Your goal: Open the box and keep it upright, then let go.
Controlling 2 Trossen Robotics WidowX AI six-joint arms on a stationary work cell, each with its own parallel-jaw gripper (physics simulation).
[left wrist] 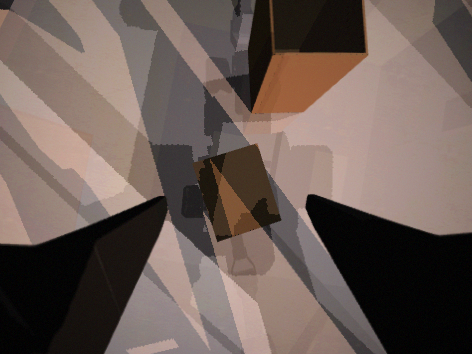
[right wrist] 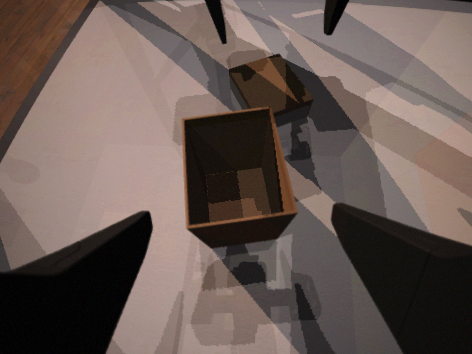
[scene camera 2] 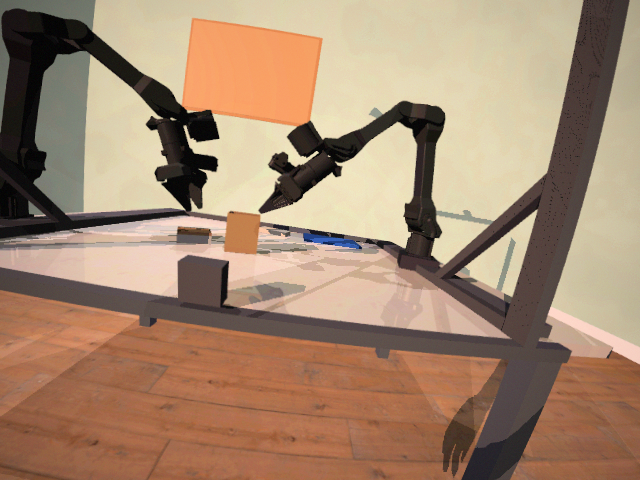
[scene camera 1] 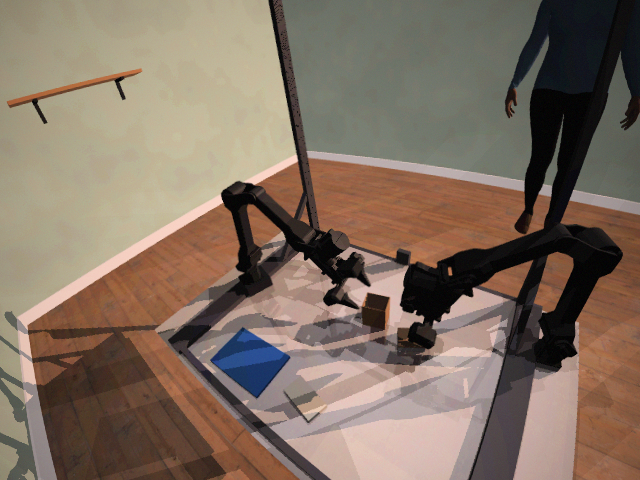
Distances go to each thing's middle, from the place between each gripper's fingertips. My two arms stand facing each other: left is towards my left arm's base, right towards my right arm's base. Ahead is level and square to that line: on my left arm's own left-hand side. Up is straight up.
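Labels:
Starting from the brown box (scene camera 2: pixel 242 230), I find my left hand 12 cm to the left of it, 5 cm past it and 3 cm above it. The beige tile (scene camera 1: pixel 309 403) is 26 cm ahead of that left hand, 21 cm to the right of it and 7 cm below it. As for the flat blue square (scene camera 1: pixel 253 363), it sits 43 cm to the right of my left hand and 23 cm ahead of it, 7 cm below it. Going by their middles, the square is the farthest from my left hand of the things named here.
For my right hand, the box is 4 cm to the left of it and 5 cm below it. The tile is 31 cm ahead of my right hand and 6 cm to the right of it, 9 cm below it, while the square is 28 cm ahead of the same hand, 27 cm to the right of it and 9 cm below it. By its middle, the brown box is nearer to my right hand than to my left hand.

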